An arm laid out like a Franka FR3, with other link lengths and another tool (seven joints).
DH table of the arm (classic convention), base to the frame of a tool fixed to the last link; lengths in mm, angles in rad. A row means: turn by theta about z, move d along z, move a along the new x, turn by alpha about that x. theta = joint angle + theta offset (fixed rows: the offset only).
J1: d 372.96  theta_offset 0  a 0  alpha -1.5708
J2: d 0  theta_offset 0  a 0  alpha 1.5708
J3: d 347.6  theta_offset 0  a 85.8  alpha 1.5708
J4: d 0  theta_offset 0  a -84.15  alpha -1.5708
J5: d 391.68  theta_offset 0  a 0  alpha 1.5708
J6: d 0  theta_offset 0  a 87.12  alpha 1.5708
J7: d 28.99  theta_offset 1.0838  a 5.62  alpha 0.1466
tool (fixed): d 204.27  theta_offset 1.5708  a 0  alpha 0
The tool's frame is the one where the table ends.
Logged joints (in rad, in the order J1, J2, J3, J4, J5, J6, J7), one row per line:
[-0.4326, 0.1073, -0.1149, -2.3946, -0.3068, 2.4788, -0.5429]
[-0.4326, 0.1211, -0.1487, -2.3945, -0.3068, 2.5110, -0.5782]
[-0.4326, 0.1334, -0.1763, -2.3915, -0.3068, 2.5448, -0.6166]
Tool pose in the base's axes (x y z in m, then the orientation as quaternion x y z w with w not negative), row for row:
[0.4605, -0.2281, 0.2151, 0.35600, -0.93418, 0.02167, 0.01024]
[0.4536, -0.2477, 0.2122, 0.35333, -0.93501, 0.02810, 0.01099]
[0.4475, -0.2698, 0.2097, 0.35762, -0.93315, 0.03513, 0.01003]
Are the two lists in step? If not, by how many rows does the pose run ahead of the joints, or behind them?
The pose runs 2 rows behind the joints: the pose in row i belongs to the joints in row i - 2.
